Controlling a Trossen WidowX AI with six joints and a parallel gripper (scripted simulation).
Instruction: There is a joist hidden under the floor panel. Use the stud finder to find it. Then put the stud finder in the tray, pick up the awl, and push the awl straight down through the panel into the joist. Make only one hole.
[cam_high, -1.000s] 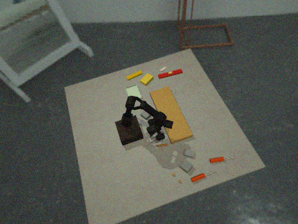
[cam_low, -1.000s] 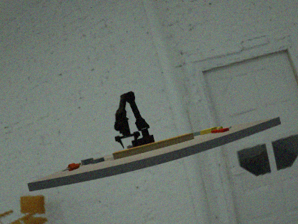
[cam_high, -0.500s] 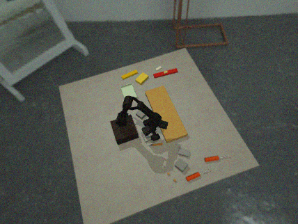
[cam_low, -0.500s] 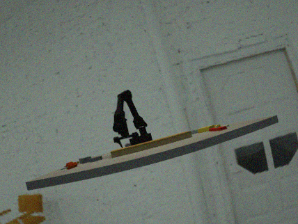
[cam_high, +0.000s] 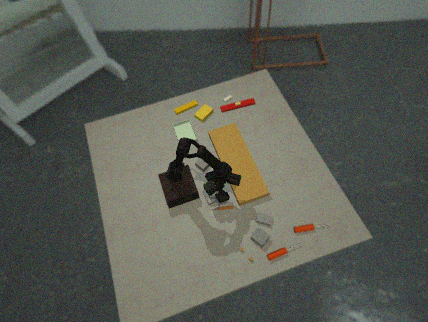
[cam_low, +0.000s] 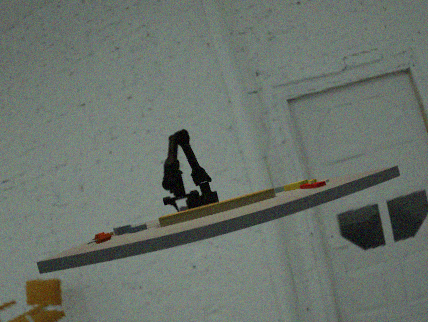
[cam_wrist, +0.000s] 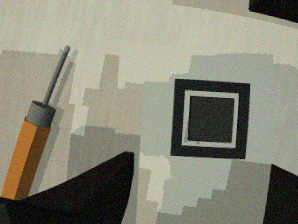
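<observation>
My gripper tip is now 8 cm to the left of the awl, 2 cm short of it and 2 cm above it. Also, from my gripper tip: stud finder: 2 cm above, 1 cm behind; pale green tray: 47 cm to the left, 10 cm behind, 1 cm below; yellow block: 59 cm to the left, 4 cm ahead, 1 cm below.
</observation>
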